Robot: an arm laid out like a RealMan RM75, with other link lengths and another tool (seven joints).
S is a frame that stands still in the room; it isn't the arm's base.
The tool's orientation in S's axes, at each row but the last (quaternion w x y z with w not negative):
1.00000, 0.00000, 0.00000, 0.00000
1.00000, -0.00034, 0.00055, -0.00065
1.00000, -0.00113, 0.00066, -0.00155
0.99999, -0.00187, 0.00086, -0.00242
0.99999, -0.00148, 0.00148, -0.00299
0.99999, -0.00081, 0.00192, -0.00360
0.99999, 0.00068, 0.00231, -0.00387
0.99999, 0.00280, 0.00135, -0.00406
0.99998, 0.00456, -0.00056, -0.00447
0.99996, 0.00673, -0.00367, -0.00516
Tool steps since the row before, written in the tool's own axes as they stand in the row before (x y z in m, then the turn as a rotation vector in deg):
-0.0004, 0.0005, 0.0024, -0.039, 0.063, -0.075
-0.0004, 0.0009, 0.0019, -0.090, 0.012, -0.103
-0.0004, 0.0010, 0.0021, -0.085, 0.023, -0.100
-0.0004, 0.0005, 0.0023, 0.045, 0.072, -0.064
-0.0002, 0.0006, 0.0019, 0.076, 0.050, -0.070
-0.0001, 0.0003, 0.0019, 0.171, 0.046, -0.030
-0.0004, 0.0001, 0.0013, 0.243, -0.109, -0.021
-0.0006, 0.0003, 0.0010, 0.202, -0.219, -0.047
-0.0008, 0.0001, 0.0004, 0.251, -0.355, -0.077
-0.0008, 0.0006, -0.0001, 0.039, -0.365, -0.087
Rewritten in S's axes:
-0.0004, 0.0005, 0.0024, -0.039, 0.063, -0.075
-0.0004, 0.0009, 0.0019, -0.090, 0.012, -0.103
-0.0004, 0.0010, 0.0021, -0.085, 0.023, -0.100
-0.0004, 0.0005, 0.0023, 0.045, 0.072, -0.064
-0.0002, 0.0006, 0.0019, 0.076, 0.049, -0.070
-0.0001, 0.0003, 0.0019, 0.171, 0.045, -0.031
-0.0004, 0.0001, 0.0013, 0.242, -0.111, -0.022
-0.0006, 0.0003, 0.0010, 0.200, -0.220, -0.049
-0.0008, 0.0001, 0.0004, 0.248, -0.357, -0.080
-0.0008, 0.0006, -0.0001, 0.036, -0.364, -0.092

